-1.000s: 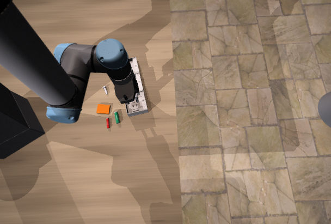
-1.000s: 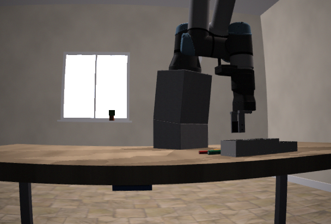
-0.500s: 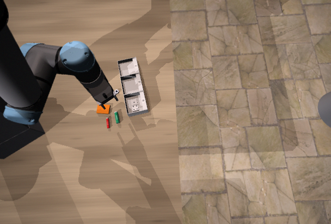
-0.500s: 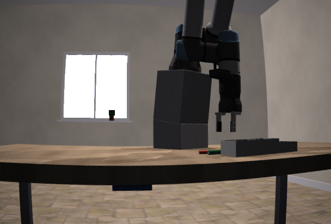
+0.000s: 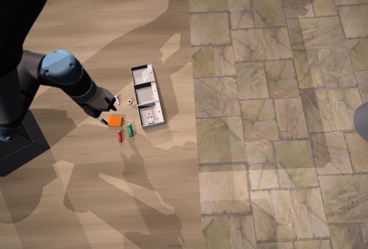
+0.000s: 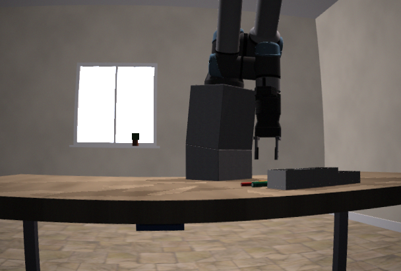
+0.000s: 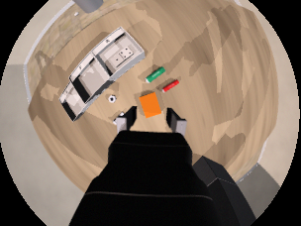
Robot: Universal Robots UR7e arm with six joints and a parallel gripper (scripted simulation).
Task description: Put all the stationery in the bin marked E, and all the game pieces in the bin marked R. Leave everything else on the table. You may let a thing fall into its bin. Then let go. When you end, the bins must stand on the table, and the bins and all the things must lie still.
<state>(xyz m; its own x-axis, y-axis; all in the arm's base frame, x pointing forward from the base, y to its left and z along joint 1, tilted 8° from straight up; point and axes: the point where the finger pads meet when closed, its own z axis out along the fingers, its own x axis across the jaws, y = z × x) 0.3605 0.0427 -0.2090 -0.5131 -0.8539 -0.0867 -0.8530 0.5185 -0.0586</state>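
Right now the orange eraser is 80 mm below my hand. The rest, counted from my hand: bolt 10 mm ahead, 90 mm to the left, 80 mm below; then green marker 60 mm ahead, 40 mm to the right, 80 mm below; then red marker 20 mm ahead, 60 mm to the right, 80 mm below.
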